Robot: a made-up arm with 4 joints.
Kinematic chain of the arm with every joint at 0, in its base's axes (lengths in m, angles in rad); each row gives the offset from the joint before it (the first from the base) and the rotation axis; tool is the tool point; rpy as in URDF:
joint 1: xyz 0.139 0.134 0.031 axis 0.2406 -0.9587 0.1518
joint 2: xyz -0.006 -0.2 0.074 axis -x
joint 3: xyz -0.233 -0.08 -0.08 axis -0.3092 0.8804 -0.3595
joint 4: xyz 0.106 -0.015 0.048 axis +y
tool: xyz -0.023 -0.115 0.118 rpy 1.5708 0 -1.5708
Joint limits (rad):
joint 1: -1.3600..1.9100
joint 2: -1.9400..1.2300
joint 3: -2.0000..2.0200
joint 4: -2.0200..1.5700
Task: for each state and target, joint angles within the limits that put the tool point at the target. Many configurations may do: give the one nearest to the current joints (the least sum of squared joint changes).
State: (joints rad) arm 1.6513 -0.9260 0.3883 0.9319
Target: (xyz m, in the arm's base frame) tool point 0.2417 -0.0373 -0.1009
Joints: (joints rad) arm 0.7626 -1.6483 -0.1655 1.5700
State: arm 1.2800 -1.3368 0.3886 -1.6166
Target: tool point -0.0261 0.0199 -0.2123
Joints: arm 0.4848 -1.6458 0.5370 -1.8965
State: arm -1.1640 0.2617 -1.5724 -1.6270
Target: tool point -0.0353 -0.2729 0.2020
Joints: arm -0.4077 0.3094 -1.6883 -1.3313
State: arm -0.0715 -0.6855 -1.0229 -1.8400
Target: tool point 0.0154 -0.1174 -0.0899
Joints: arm 0.1047 -0.8561 -1.5219 -2.0200
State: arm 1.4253 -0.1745 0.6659 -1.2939
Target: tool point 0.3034 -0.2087 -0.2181
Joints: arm 1.8343 -0.2183 0.6613 -1.1126
